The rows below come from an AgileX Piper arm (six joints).
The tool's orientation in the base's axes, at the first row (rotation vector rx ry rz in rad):
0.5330 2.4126 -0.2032
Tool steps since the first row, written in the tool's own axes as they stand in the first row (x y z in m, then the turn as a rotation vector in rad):
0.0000 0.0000 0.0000 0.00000 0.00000 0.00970
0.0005 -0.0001 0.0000 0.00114 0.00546 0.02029
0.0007 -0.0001 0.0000 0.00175 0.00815 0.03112
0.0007 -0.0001 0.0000 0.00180 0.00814 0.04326
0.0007 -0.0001 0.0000 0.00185 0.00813 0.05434
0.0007 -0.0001 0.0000 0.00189 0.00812 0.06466
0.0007 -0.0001 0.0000 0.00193 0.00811 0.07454
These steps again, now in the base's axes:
0.0000 0.0000 0.0000 0.00550 -0.00267 -0.00753
-0.0004 0.0001 -0.0003 0.01302 -0.00027 -0.01653
-0.0005 0.0001 -0.0004 0.01987 -0.00061 -0.02535
-0.0005 0.0001 -0.0004 0.02672 -0.00394 -0.03481
-0.0005 0.0001 -0.0004 0.03296 -0.00698 -0.04344
-0.0005 0.0001 -0.0004 0.03878 -0.00981 -0.05148
-0.0005 0.0001 -0.0004 0.04435 -0.01252 -0.05918

